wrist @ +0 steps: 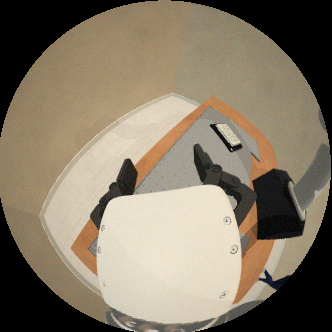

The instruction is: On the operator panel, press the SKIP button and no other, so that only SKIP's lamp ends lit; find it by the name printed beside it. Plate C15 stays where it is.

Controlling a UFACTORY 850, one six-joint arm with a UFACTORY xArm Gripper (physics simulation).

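My gripper (162, 159) is open, its two dark fingers wide apart with nothing between them, above the grey dotted board. A small white block on a black base (228, 136) lies on the board beyond the right finger; I cannot tell if it is plate C15 or part of the operator panel. No button, lamp or printed name can be read, so SKIP cannot be made out. The pale cover of my own wrist hides much of the lower middle.
The grey dotted board (172, 172) lies on an orange-brown table top (84, 246), with a whitish surface (75, 195) around it. A black box-like object (278, 205) stands at the right, beside a grey curved part (313, 175). A dark blue object (274, 281) shows at the lower right.
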